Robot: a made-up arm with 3 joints.
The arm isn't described. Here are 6 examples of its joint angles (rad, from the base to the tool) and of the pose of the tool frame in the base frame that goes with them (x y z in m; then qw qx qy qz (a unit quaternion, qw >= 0)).
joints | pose
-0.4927 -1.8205 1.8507 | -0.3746 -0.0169 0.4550 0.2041 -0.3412 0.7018 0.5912
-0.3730 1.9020 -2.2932 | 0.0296 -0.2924 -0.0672 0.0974 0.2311 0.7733 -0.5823
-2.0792 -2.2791 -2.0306 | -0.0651 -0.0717 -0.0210 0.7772 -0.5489 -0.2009 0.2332
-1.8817 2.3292 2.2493 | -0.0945 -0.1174 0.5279 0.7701 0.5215 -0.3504 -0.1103
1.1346 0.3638 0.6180 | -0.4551 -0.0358 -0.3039 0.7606 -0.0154 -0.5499 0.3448
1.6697 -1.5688 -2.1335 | -0.1185 -0.0541 0.1276 0.2290 -0.2304 0.6686 0.6689
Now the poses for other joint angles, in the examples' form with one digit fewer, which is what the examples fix.
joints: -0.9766 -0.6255 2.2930
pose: 0.037 -0.331 0.574 0.214 0.295 0.431 0.825
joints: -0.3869 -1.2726 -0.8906
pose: -0.129 0.030 -0.114 0.762 -0.593 -0.112 -0.237
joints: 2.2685 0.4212 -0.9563
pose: -0.205 0.017 -0.172 0.454 0.486 -0.746 -0.022
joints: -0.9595 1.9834 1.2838
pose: -0.328 -0.329 0.529 0.620 0.746 -0.242 -0.019
